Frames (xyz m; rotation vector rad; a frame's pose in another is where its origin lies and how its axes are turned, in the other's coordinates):
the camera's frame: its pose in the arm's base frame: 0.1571 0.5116 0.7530 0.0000 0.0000 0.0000
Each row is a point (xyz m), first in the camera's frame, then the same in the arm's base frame.
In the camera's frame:
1: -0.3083 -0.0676 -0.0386
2: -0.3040 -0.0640 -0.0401
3: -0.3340 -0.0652 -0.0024
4: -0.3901 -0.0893 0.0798
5: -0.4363 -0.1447 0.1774
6: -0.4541 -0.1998 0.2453
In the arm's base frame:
1: -0.1512 0.4440 0.7144
2: -0.1469 0.4476 0.7129
3: -0.1769 0.4464 0.7506
4: -0.2330 0.4223 0.8328
5: -0.2792 0.3669 0.9304
6: -0.2970 0.3118 0.9983

